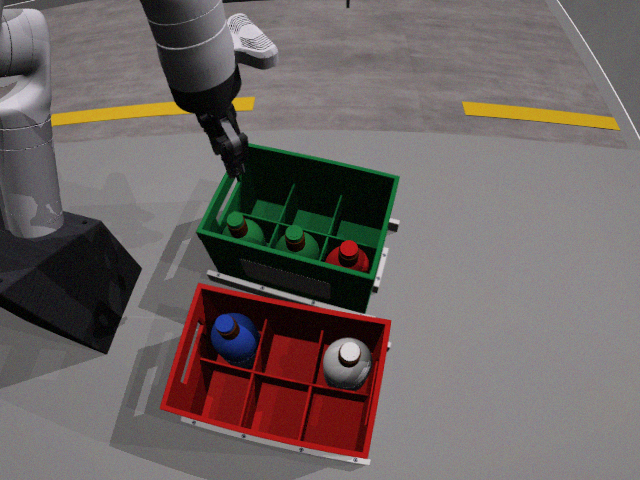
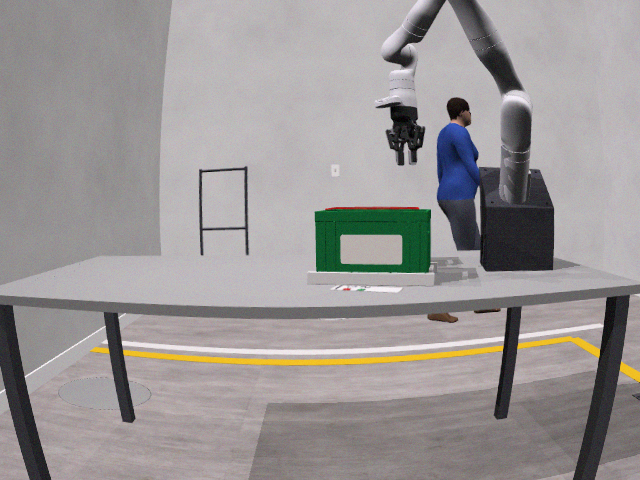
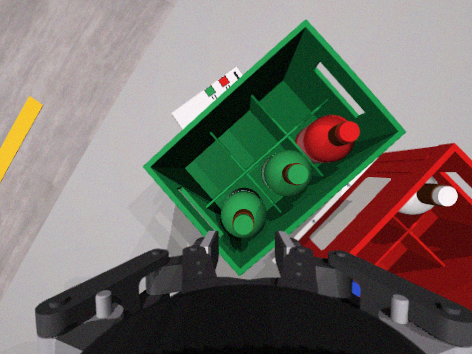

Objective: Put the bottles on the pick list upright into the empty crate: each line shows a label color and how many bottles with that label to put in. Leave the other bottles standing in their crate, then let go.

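Frame: origin at the arm's base, x ahead, y left, z up, level; centimetres.
Seen in the pictures: gripper, fingertip midpoint: [image 1: 229, 162] [image 2: 406, 165] [image 3: 246, 244]; arm's base, origin of the base link: [image 1: 37, 224] [image 2: 512, 195].
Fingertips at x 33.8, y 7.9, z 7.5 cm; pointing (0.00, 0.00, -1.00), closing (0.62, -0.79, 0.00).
Observation:
Pixels of each thing's top centre, then the offset from my fingertips to it. Level surfaces: height alone.
- green crate, middle of its top: [image 3: 272, 149] [image 1: 300, 202] [image 2: 376, 210] dx +8.3, dy +2.3, dz -11.8 cm
- red bottle, middle of its top: [image 3: 349, 131] [image 1: 349, 247] dx +16.3, dy -4.1, dz -13.0 cm
- red crate, middle of its top: [image 1: 275, 367] [image 3: 429, 273] [image 2: 374, 207] dx +8.3, dy -23.0, dz -11.8 cm
- blue bottle, middle of its top: [image 1: 224, 323] [image 3: 351, 291] dx +0.2, dy -17.5, dz -13.0 cm
- white bottle, middle of its top: [image 1: 350, 351] [image 3: 448, 196] dx +17.7, dy -19.5, dz -13.0 cm
- pick list, middle of its top: [image 3: 211, 100] [image 2: 367, 288] dx +11.0, dy +17.4, dz -29.1 cm
- grey table, its level: dz -29.3 cm
The green crate [image 1: 356, 291] [image 2: 372, 227] [image 3: 225, 94] holds two green bottles, one [image 1: 242, 232] [image 3: 243, 210] in the corner compartment and one [image 1: 295, 245] [image 3: 286, 172] in the middle of the same row. A red bottle [image 1: 347, 258] [image 3: 327, 138] stands at that row's other end. All three are upright. The red crate [image 1: 294, 304] [image 2: 372, 208] [image 3: 367, 192] holds a blue bottle [image 1: 235, 341] and a white bottle [image 1: 347, 364]. My gripper [image 1: 236, 177] [image 2: 406, 161] [image 3: 246, 244] is partly open, empty, above the green crate's corner. The pick list [image 2: 382, 289] [image 3: 191, 109] shows red and green squares; its numbers are too small to read.
White rails [image 1: 261, 287] [image 2: 372, 277] edge the crates on the grey table [image 1: 506, 310] [image 2: 206, 279]. The robot's dark base [image 1: 67, 268] [image 2: 516, 237] stands beside the crates. A person in blue [image 2: 454, 160] stands behind the table, near the base.

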